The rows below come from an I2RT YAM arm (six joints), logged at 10 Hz.
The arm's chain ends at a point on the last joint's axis. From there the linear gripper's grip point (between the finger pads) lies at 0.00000 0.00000 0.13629 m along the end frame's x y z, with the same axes.
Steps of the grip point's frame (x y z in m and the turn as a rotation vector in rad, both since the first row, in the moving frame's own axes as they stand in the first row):
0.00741 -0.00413 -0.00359 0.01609 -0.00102 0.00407
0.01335 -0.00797 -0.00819 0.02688 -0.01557 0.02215
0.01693 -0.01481 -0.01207 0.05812 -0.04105 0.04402
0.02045 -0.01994 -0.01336 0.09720 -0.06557 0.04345
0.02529 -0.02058 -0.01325 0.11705 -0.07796 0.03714
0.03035 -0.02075 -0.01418 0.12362 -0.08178 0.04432
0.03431 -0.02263 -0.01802 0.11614 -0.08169 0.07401
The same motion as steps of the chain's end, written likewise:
0.00754 -0.00194 -0.00357 0.01609 -0.00102 0.00407
0.01543 -0.00428 -0.00812 0.02688 -0.01557 0.02215
0.02234 -0.00677 -0.01173 0.05812 -0.04105 0.04402
0.02908 -0.00653 -0.01242 0.09720 -0.06557 0.04345
0.03558 -0.00449 -0.01190 0.11705 -0.07796 0.03714
0.04108 -0.00372 -0.01269 0.12362 -0.08178 0.04432
0.04481 -0.00646 -0.01665 0.11614 -0.08169 0.07401

